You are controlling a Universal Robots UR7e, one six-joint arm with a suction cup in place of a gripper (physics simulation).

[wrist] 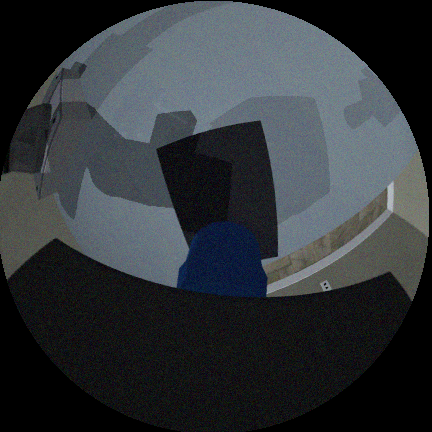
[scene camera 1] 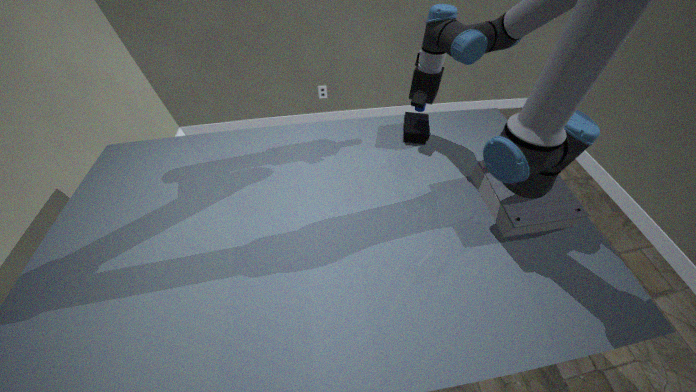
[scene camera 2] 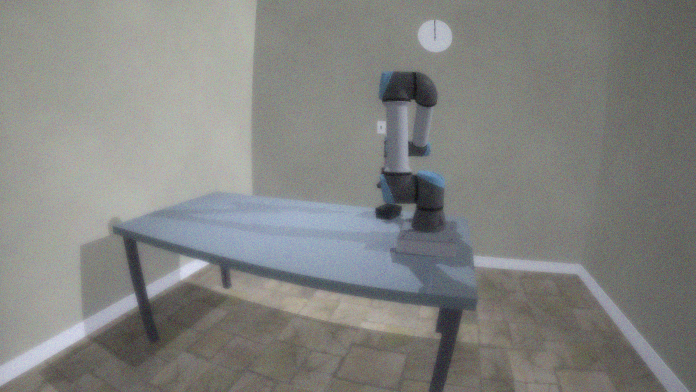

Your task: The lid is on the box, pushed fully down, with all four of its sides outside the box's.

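Seen in the pictures: end effector, tool point: (wrist: 224, 252) (scene camera 1: 419, 109); arm's base, origin of the base link: (wrist: 40, 137) (scene camera 2: 428, 226).
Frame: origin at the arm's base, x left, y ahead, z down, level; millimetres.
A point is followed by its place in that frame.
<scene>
The black lid (scene camera 1: 416, 121) {y 232, x -341, z 20 mm} (wrist: 252, 190) {y 261, x -332, z 21 mm} shows as the top of one dark block near the table's back edge. It looks level and square over the box, whose dark sides merge with it. No gap or seam can be made out, so how deep the lid sits and whether all four sides lie outside cannot be told. The block also shows small and dark in scene camera 2. My gripper (scene camera 1: 419, 108) (wrist: 225, 235), a blue suction cup, is open and holds nothing. It hangs a little above the lid, apart from it in scene camera 1.
The blue-grey table (scene camera 1: 300, 325) {y 698, x 295, z 71 mm} (scene camera 2: 280, 250) {y 539, x 300, z 71 mm} carries the arm's grey base block (scene camera 1: 542, 217) {y 19, x 136, z 8 mm} (scene camera 2: 426, 245) {y -5, x 152, z 31 mm}, to the right of the dark block. The table's back edge and the wall behind it are close to the dark block. Arm shadows cross the table.
</scene>
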